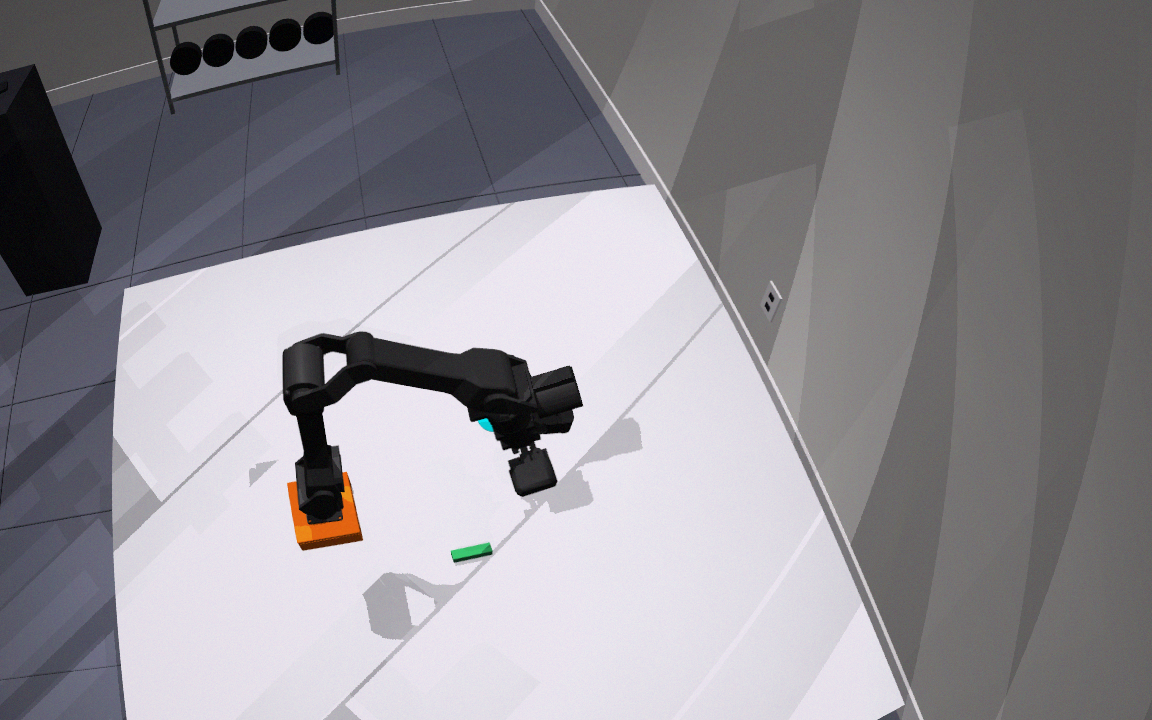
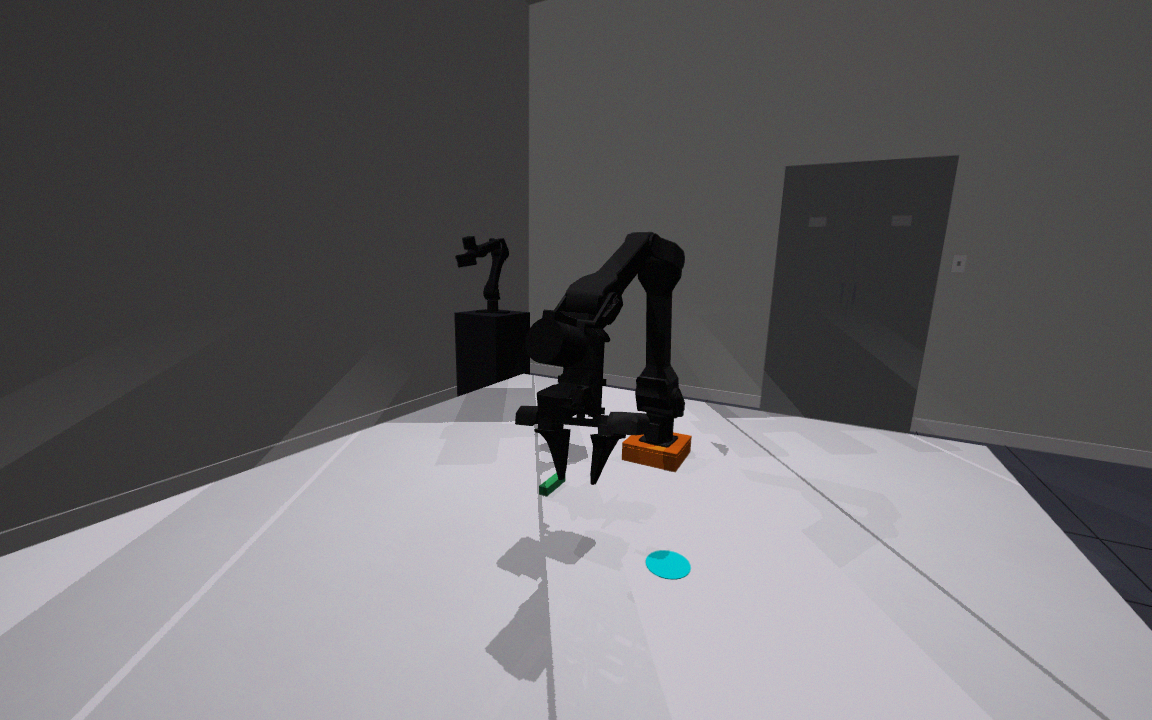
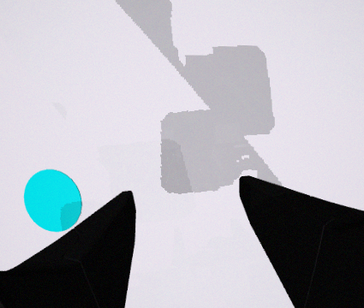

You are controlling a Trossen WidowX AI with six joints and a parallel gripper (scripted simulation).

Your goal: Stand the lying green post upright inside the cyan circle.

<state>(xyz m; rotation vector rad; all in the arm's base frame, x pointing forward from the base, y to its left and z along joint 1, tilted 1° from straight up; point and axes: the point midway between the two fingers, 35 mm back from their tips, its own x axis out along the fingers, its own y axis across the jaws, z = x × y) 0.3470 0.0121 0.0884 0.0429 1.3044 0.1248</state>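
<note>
Right now the green post is 12 cm behind my gripper tip, 12 cm to the right of it and 9 cm below it. Round my gripper tip: cyan circle: 3 cm behind, 13 cm to the left, 10 cm below.
</note>
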